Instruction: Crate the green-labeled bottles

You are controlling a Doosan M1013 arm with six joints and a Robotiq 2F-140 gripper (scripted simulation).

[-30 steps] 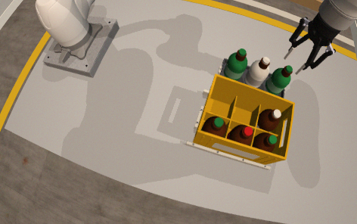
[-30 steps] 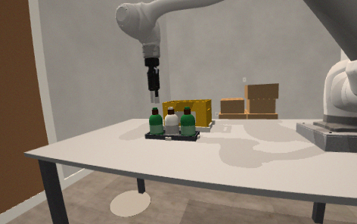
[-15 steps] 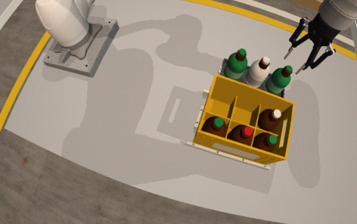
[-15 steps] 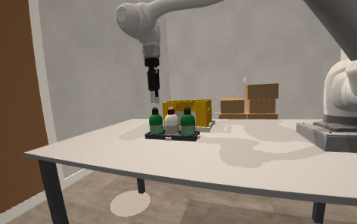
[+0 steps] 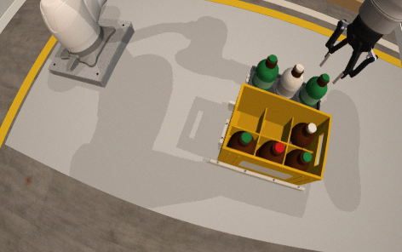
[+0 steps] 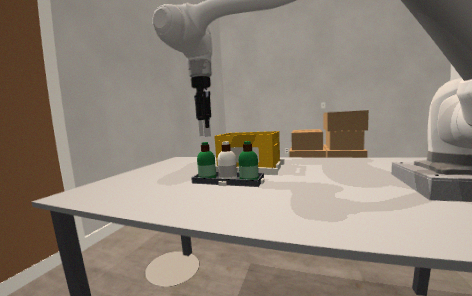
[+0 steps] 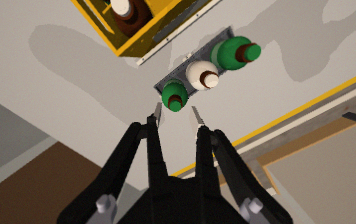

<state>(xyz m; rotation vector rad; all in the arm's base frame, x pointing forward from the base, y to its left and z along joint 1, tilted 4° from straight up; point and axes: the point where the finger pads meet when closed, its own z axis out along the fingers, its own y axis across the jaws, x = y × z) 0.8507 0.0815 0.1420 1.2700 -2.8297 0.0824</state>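
My hand is 9 cm past the white-labeled bottle and 13 cm above it. The rest, counted from my hand: brown bottle: 2 cm behind, 18 cm to the right, 13 cm below; then yellow crate: 11 cm behind, 23 cm to the right, 13 cm below; then dark tray: 9 cm behind, 20 cm below.
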